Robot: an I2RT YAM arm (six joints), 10 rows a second.
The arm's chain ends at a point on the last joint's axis. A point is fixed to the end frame.
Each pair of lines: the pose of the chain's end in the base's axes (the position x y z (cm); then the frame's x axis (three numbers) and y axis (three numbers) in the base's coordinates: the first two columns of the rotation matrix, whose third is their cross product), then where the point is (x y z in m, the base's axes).
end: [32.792 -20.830 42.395 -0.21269 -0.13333 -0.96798 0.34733 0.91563 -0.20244]
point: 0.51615 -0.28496 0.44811
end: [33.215 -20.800 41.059 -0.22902 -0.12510 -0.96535 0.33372 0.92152 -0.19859]
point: 0.52161 -0.28286 0.43045
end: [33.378 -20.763 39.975 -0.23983 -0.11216 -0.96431 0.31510 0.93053 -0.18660]
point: 0.52474 -0.27950 0.41578
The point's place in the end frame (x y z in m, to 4 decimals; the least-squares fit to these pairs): -0.0532 -0.0097 0.1974
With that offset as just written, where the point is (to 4 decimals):
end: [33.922 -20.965 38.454 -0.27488 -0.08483 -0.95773 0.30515 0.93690 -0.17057]
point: 0.5309 -0.2812 0.3914
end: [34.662 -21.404 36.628 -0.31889 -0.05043 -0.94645 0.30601 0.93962 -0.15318]
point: 0.5377 -0.2873 0.3620
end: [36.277 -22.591 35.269 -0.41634 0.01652 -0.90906 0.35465 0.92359 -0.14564]
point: 0.5467 -0.3114 0.3254
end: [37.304 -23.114 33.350 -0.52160 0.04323 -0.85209 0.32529 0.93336 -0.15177]
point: 0.5533 -0.3128 0.2814
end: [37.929 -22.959 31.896 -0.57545 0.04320 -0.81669 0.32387 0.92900 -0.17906]
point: 0.5550 -0.3135 0.2559
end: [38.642 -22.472 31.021 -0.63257 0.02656 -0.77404 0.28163 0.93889 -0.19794]
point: 0.5598 -0.3030 0.2346
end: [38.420 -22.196 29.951 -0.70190 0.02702 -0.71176 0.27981 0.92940 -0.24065]
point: 0.5481 -0.3051 0.2094
